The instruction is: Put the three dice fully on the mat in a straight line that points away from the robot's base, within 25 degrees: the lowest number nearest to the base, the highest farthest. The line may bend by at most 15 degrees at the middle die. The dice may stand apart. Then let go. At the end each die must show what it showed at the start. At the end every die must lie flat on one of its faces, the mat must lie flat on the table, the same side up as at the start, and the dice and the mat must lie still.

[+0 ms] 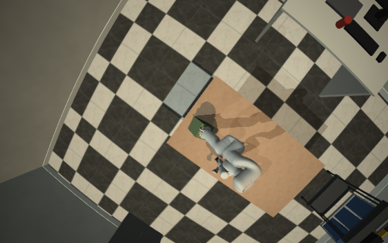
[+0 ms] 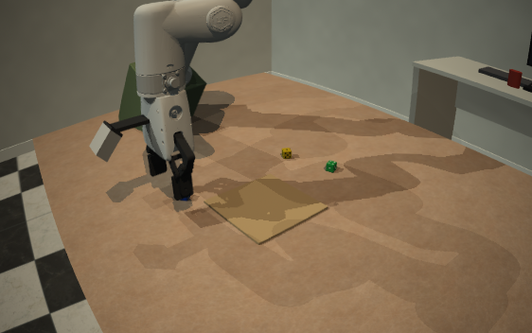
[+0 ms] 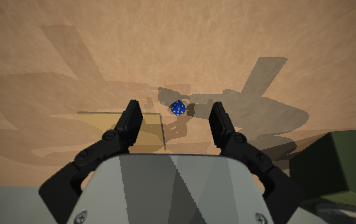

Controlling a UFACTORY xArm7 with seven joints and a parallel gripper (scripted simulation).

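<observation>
Right now my hand is 20 mm to the right of the blue die and 40 mm above it. Round my hand: tan mat (110 mm ahead, 110 mm to the left, 40 mm below); then green die (100 mm ahead, 280 mm to the left, 40 mm below); then yellow die (10 mm ahead, 260 mm to the left, 40 mm below).
</observation>
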